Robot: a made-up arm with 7 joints. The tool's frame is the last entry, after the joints. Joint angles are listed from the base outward.
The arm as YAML. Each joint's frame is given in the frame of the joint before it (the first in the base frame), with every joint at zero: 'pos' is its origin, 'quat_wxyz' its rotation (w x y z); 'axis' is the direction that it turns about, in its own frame. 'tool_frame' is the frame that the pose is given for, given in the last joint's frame.
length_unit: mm
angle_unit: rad
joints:
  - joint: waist
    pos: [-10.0, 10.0, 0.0]
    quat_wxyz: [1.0, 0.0, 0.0, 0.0]
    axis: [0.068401, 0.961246, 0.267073]
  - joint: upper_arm
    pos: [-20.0, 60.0, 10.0]
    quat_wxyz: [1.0, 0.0, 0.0, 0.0]
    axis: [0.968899, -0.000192, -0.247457]
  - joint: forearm
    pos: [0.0, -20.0, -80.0]
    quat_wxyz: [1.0, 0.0, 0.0, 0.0]
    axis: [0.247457, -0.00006, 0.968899]
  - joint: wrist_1
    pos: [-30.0, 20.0, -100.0]
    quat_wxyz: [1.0, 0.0, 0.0, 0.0]
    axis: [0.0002, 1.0, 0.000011]
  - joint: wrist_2
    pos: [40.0, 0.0, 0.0]
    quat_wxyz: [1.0, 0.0, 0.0, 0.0]
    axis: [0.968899, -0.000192, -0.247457]
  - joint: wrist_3
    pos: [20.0, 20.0, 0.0]
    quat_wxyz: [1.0, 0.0, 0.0, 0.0]
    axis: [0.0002, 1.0, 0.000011]
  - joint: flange
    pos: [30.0, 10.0, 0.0]
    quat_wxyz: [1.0, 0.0, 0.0, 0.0]
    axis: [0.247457, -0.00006, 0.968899]
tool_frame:
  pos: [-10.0, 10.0, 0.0]
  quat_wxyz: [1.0, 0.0, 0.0, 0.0]
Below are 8 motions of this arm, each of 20 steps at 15 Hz.
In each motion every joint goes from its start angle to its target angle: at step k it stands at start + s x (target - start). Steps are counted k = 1, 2, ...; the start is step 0. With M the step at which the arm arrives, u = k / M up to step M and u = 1 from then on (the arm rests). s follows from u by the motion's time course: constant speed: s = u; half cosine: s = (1 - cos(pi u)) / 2; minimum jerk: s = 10 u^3 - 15 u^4 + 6 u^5.
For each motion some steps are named. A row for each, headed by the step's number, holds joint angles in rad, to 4 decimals.
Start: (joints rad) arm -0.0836 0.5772 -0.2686 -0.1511 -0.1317 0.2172 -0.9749
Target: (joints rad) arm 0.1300 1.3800 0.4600 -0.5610 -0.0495 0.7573 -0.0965
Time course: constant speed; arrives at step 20
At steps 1, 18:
1: -0.0729 0.6173 -0.2322 -0.1716 -0.1276 0.2442 -0.9310
18: 0.1086 1.2997 0.3871 -0.5200 -0.0577 0.7033 -0.1843

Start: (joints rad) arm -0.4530 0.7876 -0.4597 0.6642 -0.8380 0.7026 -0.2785
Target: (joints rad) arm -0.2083 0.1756 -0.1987 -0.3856 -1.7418 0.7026 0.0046
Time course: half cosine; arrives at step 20
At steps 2, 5, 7, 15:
2: -0.4470 0.7726 -0.4533 0.6385 -0.8601 0.7026 -0.2716
5: -0.4172 0.6980 -0.4215 0.5105 -0.9704 0.7026 -0.2370
7: -0.3862 0.6205 -0.3884 0.3776 -1.0847 0.7026 -0.2012
15: -0.2441 0.2652 -0.2369 -0.2319 -1.6094 0.7026 -0.0369

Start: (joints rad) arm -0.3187 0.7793 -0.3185 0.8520 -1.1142 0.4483 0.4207
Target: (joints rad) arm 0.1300 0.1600 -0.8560 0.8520 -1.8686 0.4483 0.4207
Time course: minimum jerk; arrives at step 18
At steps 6, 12, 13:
6: -0.2245 0.6493 -0.4313 0.8520 -1.2725 0.4483 0.4207
12: 0.0358 0.2900 -0.7432 0.8520 -1.7103 0.4483 0.4207
13: 0.0694 0.2436 -0.7835 0.8520 -1.7668 0.4483 0.4207

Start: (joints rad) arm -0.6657 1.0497 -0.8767 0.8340 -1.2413 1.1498 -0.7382
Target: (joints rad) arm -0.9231 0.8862 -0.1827 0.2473 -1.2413 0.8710 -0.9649
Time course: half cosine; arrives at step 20
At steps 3, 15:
3: -0.6797 1.0408 -0.8389 0.8020 -1.2413 1.1346 -0.7506
15: -0.8854 0.9101 -0.2843 0.3332 -1.2413 0.9118 -0.9317

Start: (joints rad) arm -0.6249 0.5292 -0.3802 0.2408 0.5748 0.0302 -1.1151
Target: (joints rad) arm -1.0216 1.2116 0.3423 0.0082 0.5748 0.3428 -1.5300
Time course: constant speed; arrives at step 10
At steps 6, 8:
6: -0.8629 0.9386 0.0533 0.1012 0.5748 0.2178 -1.3640
8: -0.9423 1.0751 0.1978 0.0547 0.5748 0.2803 -1.4470

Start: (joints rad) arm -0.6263 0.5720 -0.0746 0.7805 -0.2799 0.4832 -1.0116
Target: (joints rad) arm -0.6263 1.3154 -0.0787 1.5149 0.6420 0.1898 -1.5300
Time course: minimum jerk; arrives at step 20
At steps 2, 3, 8, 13, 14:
2: -0.6263 0.5784 -0.0746 0.7868 -0.2720 0.4807 -1.0160
3: -0.6263 0.5918 -0.0747 0.8000 -0.2554 0.4754 -1.0254
8: -0.6263 0.8080 -0.0759 1.0136 0.0127 0.3901 -1.1762
13: -0.6263 1.1406 -0.0777 1.3422 0.4252 0.2588 -1.4081
14: -0.6263 1.1942 -0.0780 1.3951 0.4917 0.2376 -1.4455

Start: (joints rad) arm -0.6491 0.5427 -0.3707 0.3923 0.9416 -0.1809 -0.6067
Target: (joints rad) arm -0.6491 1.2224 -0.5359 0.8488 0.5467 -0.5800 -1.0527
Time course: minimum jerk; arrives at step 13
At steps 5, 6, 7, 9, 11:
5: -0.6491 0.7406 -0.4188 0.5252 0.8266 -0.2971 -0.7366
6: -0.6491 0.8337 -0.4414 0.5878 0.7725 -0.3518 -0.7977
7: -0.6491 0.9314 -0.4652 0.6533 0.7158 -0.4091 -0.8617
9: -0.6491 1.1045 -0.5073 0.7696 0.6152 -0.5108 -0.9754
11: -0.6491 1.2030 -0.5312 0.8358 0.5580 -0.5686 -1.0400

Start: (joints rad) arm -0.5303 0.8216 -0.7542 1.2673 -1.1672 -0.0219 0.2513
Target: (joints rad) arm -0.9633 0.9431 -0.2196 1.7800 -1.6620 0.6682 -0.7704
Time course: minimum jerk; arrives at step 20
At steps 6, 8, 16, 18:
6: -0.6009 0.8414 -0.6670 1.3509 -1.2479 0.0906 0.0847
8: -0.6678 0.8602 -0.5845 1.4301 -1.3243 0.1972 -0.0730
16: -0.9382 0.9361 -0.2506 1.7503 -1.6333 0.6282 -0.7112
18: -0.9596 0.9421 -0.2242 1.7756 -1.6578 0.6623 -0.7617

